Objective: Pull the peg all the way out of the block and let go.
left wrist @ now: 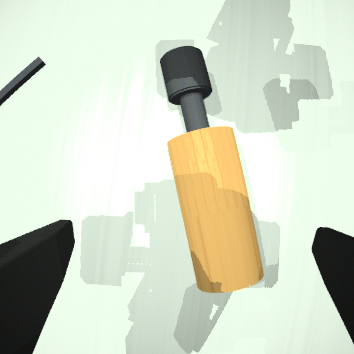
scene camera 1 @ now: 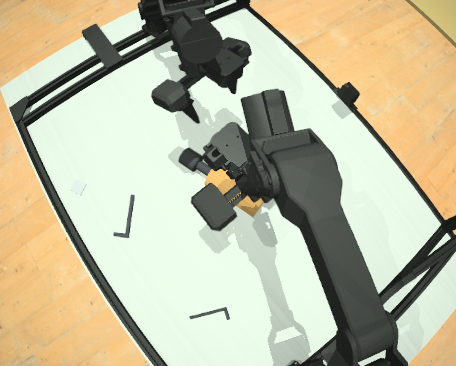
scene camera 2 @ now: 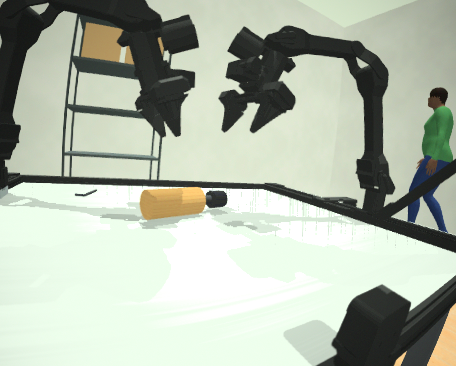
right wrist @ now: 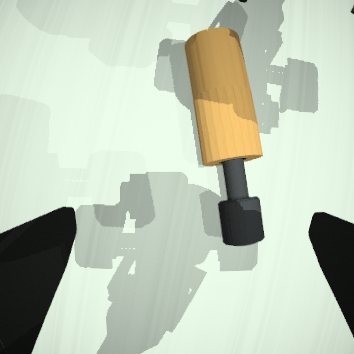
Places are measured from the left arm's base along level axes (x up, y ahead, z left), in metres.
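Where they show: left gripper, between the fingertips: [left wrist: 197,237] [scene camera 1: 232,179] [scene camera 2: 170,136] [right wrist: 319,16]; right gripper, between the fingertips: [scene camera 1: 216,107] [scene camera 2: 236,131] [right wrist: 196,222]; right arm's base, origin of its link: [scene camera 1: 156,26] [scene camera 2: 371,212].
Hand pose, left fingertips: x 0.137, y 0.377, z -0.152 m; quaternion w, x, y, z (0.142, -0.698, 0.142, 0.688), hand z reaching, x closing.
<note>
Each offset is from my left fingertips to the centre of the thing. "spot": to the spot under its first point.
The orange wooden block {dx -0.128, dy +0.007, dz -0.030 m} [scene camera 1: 218,180] [scene camera 2: 172,202] [left wrist: 215,215] [right wrist: 225,100] is a cylinder lying on its side on the table. The dark peg {dx -0.129, dy +0.079, dz -0.013 m} [scene camera 1: 190,159] [scene camera 2: 217,199] [left wrist: 186,72] [right wrist: 242,222] sits in one end of it; its thick head and a short length of shaft show outside, and the rest is hidden inside. My left gripper [scene camera 2: 170,134] [left wrist: 197,237] is open and empty above the block, hiding part of it in scene camera 1. My right gripper [scene camera 1: 216,107] [scene camera 2: 238,131] [right wrist: 196,222] is open and empty, high above the table on the peg's side.
The two grippers are near each other. Two dark L-shaped pieces, one at left [scene camera 1: 129,217] and one lower down {dx -0.153, dy -0.157, dz +0.185 m} [scene camera 1: 210,313], and a pale square {spot: dx -0.153, dy +0.246, dz +0.231 m} [scene camera 1: 78,187] lie on the table. A black box {spot: dx -0.111, dy +0.008, dz -0.416 m} [scene camera 1: 348,93] [scene camera 2: 372,320] stands at the table frame. A shelf unit [scene camera 2: 102,110] and a person [scene camera 2: 437,135] are beyond.
</note>
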